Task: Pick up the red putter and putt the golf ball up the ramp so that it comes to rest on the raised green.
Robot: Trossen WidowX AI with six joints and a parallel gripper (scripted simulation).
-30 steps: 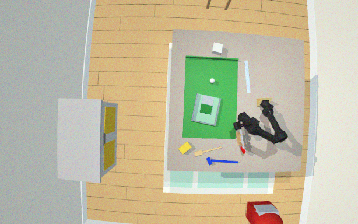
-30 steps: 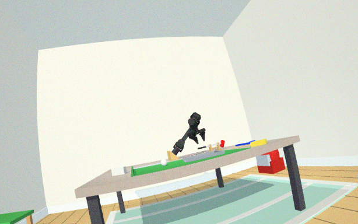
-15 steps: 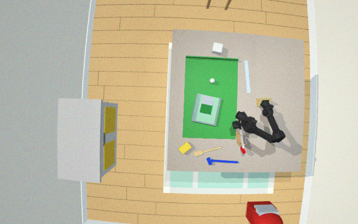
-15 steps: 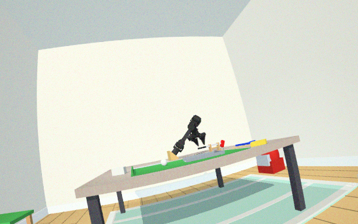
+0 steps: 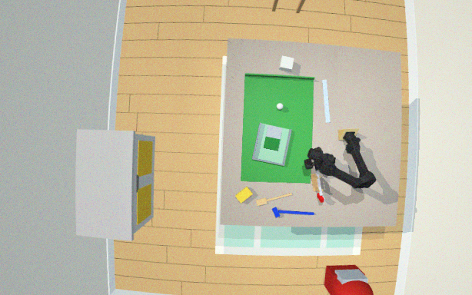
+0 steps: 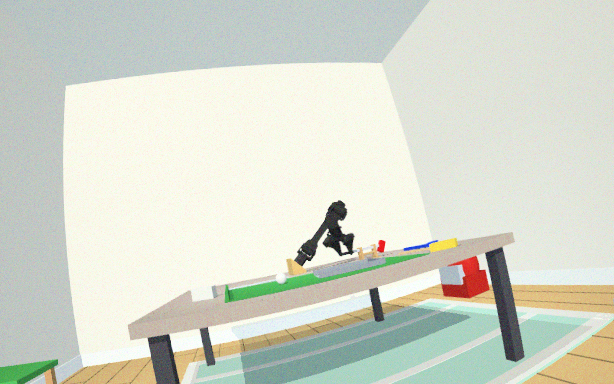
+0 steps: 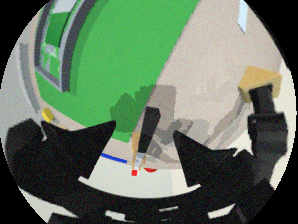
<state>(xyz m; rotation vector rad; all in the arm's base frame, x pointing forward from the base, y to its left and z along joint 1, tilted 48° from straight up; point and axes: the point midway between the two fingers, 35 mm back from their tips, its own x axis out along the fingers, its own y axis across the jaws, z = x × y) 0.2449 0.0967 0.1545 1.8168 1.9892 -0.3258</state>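
The red putter lies 110 mm to the left of my gripper tip, 20 mm behind it and 10 mm above it. Also, from my gripper tip: blue putter (340 mm to the left, 150 mm ahead, 30 mm below); then wooden stand (130 mm to the left, 20 mm below, 20 mm behind); then pale blue bar (430 mm to the right, 110 mm behind, 50 mm below).
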